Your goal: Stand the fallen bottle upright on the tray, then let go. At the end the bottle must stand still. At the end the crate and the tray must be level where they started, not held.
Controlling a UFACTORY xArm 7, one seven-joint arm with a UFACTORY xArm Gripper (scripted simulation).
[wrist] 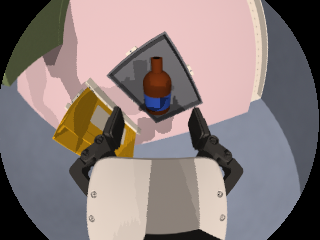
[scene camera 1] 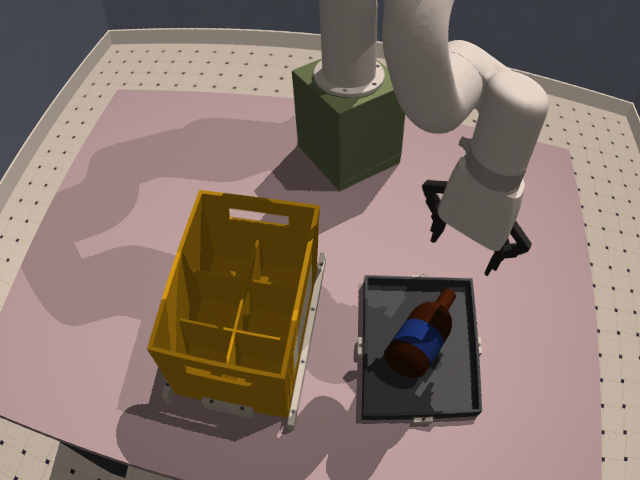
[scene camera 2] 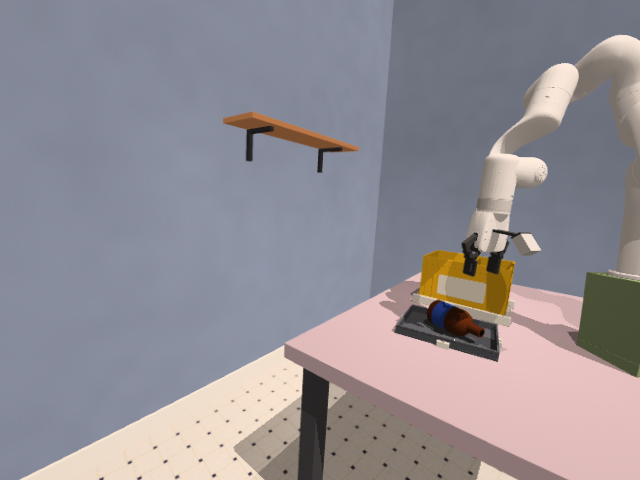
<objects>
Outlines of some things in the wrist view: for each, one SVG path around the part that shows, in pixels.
A yellow crate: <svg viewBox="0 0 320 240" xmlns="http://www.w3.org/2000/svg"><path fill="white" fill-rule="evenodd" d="M125 123L121 145L118 150L115 149L115 153L119 157L133 157L136 132ZM88 87L75 100L74 106L70 106L71 109L68 109L68 113L66 112L64 115L66 117L63 117L53 136L55 141L78 155L94 143L97 135L103 133L105 124L112 113Z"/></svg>
</objects>
